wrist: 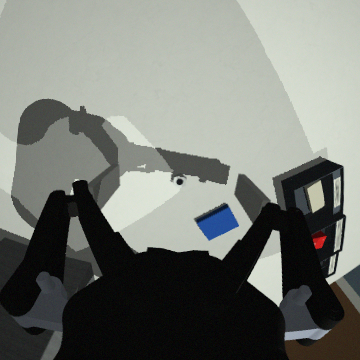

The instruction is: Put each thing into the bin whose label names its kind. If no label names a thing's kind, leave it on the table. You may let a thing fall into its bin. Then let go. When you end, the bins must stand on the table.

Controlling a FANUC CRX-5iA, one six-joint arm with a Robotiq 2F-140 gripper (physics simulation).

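Places are measured from the arm's base along level axes (x back, y right, z up), in metres.
Where they show: gripper, between the fingertips: (178, 179).
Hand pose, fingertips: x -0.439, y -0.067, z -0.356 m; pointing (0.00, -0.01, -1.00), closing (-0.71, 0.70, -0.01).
Each offset is from my fingertips to the top centre of the thing. "spot": to the spot under its first point. Level surfaces: height alone.
A blue block @(dy +0.094, dx +0.004, dz -0.014 m) (218, 222) lies on the table between and a little below my widely spread fingertips. A small round pale thing with a dark centre @(dy +0.008, dx +0.005, dz -0.016 m) (179, 181) lies up and left of it. My gripper (178, 179) is open and empty above the table. Black bins stand in a row at the right. The upper bin @(spot: dy +0.111, dx -0.141, dz -0.015 m) (305, 172) holds a beige block @(dy +0.157, dx -0.139, dz -0.010 m) (315, 195). The middle bin @(dy +0.234, dx -0.112, dz +0.015 m) (341, 223) holds a red thing @(dy +0.236, dx -0.102, dz +0.000 m) (320, 241), partly hidden by my right finger. The lowest bin @(spot: dy +0.357, dx -0.105, dz +0.004 m) (327, 273) is mostly hidden. White labels show on the bins, but are too small to read.
The pale table @(dz -0.024 m) (175, 75) carries broad shadows of the arm and gripper. A dark grey surface (25, 265) shows at the lower left. A brown surface (345, 320) shows beyond the table edge at the lower right. The bins stand close beside my right finger in the view.
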